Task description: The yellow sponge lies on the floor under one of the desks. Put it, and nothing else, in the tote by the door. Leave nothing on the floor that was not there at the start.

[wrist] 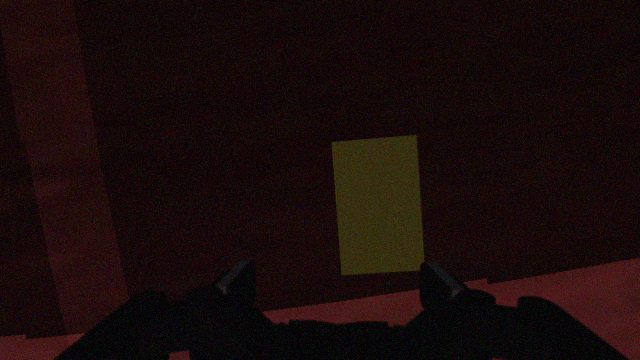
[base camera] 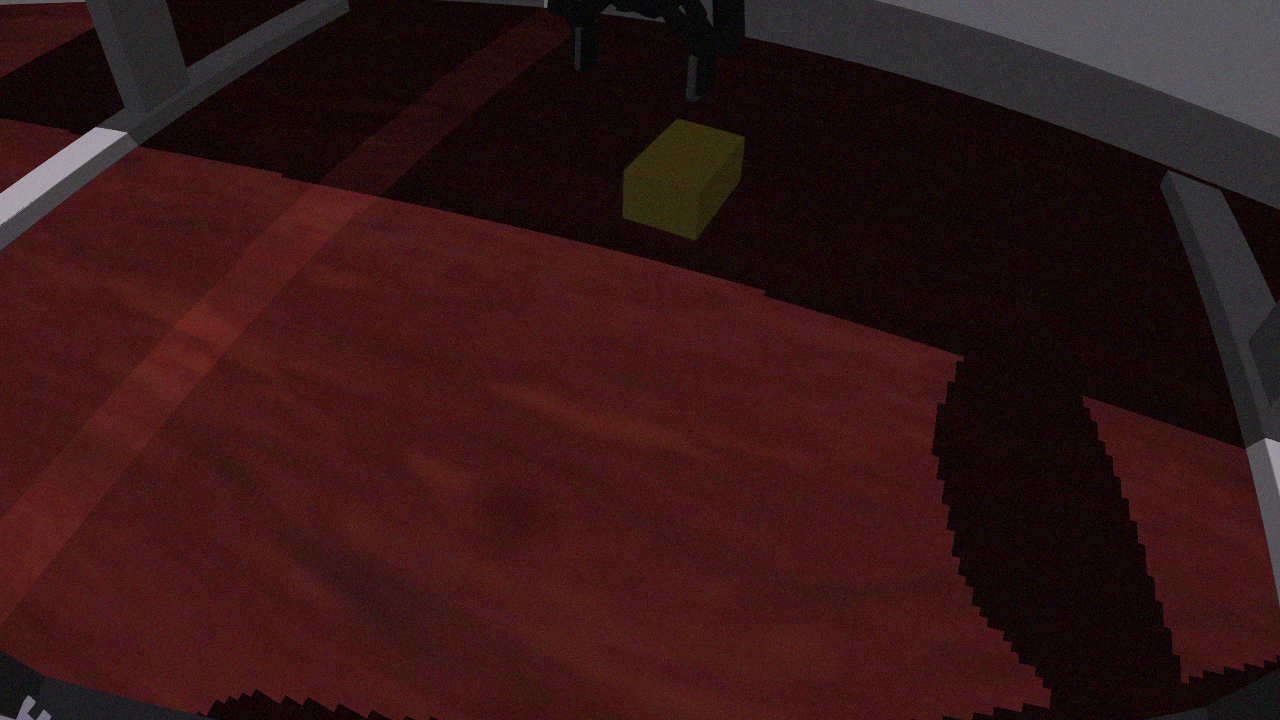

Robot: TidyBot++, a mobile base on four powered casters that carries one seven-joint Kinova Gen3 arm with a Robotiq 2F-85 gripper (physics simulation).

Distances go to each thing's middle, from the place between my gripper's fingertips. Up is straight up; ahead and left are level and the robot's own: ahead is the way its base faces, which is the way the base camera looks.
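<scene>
Yellow sponge (base camera: 677,184): my hand is 90 mm above it, 40 mm to the left of it and 10 mm short of it.
</scene>
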